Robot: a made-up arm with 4 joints. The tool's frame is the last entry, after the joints.
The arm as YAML. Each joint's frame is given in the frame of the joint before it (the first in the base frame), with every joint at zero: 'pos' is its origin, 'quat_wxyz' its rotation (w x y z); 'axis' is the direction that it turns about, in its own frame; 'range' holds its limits. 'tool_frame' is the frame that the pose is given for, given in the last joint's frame.
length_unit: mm
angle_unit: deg
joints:
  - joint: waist
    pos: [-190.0, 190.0, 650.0]
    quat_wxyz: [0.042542, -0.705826, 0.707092, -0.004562]
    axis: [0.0, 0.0, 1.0]
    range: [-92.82, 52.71]
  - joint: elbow
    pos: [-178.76, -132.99, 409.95]
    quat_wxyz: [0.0, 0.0, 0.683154, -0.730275]
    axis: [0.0, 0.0, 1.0]
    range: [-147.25, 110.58]
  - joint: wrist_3
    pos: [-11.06, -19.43, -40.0]
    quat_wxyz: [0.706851, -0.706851, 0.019, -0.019]
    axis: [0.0, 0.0, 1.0]
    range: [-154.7, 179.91]
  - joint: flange
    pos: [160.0, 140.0, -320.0]
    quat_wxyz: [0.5, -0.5, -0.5, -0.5]
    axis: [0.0, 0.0, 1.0]
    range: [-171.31, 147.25]
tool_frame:
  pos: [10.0, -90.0, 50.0]
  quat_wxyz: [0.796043, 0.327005, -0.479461, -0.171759]
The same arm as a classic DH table. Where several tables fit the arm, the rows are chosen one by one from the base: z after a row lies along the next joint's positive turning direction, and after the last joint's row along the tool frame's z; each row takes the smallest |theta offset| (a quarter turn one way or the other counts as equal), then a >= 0, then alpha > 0; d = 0 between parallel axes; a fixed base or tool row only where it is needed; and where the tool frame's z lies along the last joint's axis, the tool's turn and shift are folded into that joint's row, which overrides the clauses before.
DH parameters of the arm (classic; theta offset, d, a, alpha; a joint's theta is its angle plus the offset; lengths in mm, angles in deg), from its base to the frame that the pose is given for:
base (fixed): -51.17 313.3 -267.1 -175.1
waist: 38.93 63.1 -178.8 86.18
elbow: -3.08 93.3 10 90
wrist_3: 0 -340 -160 90
flange: 22.12 181.5 87.1 70.95
tool (fixed): 43.53 26.1 0 0
Joint limits (deg, base to tool): -92.82..52.71 -147.25..110.58 -154.7..179.91 -171.31..147.25

